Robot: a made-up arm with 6 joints.
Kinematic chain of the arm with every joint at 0, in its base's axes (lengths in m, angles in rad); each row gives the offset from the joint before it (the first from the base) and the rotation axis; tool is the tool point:
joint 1: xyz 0 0 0.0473 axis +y
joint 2: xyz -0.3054 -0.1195 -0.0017 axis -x
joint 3: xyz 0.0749 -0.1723 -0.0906 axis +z
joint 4: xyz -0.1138 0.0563 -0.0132 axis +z
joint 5: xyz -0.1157 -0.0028 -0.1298 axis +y
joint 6: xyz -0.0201 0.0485 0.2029 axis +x
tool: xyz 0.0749 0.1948 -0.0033
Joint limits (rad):
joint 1: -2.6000..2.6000
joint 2: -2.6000..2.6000
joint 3: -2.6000..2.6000
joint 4: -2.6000..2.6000
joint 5: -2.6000..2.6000
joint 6: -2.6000..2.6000
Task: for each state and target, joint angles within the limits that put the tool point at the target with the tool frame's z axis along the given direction. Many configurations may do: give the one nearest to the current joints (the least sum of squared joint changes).
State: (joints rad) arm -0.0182 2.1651 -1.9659 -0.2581 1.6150 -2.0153
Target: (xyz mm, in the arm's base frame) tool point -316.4 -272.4 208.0 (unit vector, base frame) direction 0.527 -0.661 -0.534
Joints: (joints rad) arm -0.3073 2.2195 -1.9668 0.6277 1.4236 -2.5644
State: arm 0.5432 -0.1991 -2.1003 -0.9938 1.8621 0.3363
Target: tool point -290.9 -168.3 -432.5 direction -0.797 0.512 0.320
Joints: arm -0.0239 -0.7217 -2.4760 -0.6757 1.6758 0.6439
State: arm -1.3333 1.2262 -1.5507 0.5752 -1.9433 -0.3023
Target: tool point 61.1 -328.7 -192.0 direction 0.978 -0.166 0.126
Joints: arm -1.4155 1.8644 -1.0655 0.2555 -1.3449 -1.0308
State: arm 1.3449 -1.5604 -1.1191 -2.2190 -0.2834 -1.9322
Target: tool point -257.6 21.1 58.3 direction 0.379 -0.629 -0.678
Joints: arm 0.8413 -1.1296 -0.1953 -1.8421 0.0717 -1.0495
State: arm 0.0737 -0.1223 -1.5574 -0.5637 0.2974 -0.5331
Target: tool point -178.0 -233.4 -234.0 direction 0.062 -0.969 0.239
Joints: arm 0.4309 -0.8740 -2.1849 -0.8383 0.1048 -0.4415
